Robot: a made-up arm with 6 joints.
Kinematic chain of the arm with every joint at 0, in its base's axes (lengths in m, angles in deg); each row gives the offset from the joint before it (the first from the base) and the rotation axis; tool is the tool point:
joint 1: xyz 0 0 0.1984 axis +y
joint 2: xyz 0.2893 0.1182 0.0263 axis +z
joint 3: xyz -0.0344 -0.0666 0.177 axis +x
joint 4: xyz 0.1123 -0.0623 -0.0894 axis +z
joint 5: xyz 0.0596 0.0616 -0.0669 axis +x
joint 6: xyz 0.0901 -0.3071 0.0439 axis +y
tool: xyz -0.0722 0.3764 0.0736
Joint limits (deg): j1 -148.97..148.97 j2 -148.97..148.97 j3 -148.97..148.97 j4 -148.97..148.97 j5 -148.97..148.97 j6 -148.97..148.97
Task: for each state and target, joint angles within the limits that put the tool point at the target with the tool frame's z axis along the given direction. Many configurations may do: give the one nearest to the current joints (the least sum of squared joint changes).
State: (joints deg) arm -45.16 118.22 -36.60 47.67 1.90 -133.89
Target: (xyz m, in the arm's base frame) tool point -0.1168 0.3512 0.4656 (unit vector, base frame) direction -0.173 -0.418 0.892
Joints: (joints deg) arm -112.15 133.79 -50.04 8.38 6.28 -112.76
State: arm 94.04 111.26 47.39 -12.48 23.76 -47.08
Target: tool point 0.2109 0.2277 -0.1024 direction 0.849 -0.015 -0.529
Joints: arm 83.78 87.95 9.59 21.91 26.94 -9.89
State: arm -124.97 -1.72 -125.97 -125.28 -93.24 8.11
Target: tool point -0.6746 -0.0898 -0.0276 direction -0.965 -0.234 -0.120
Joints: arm -148.97 -33.60 -148.31 -75.49 -122.45 43.27
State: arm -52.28 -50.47 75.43 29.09 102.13 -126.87
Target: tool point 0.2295 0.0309 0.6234 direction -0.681 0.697 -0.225
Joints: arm -30.02 -49.99 66.18 28.27 104.32 -124.75
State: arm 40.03 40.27 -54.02 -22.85 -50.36 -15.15
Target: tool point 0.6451 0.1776 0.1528 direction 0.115 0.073 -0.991
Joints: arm 9.52 70.70 -72.90 -4.98 -120.71 4.96
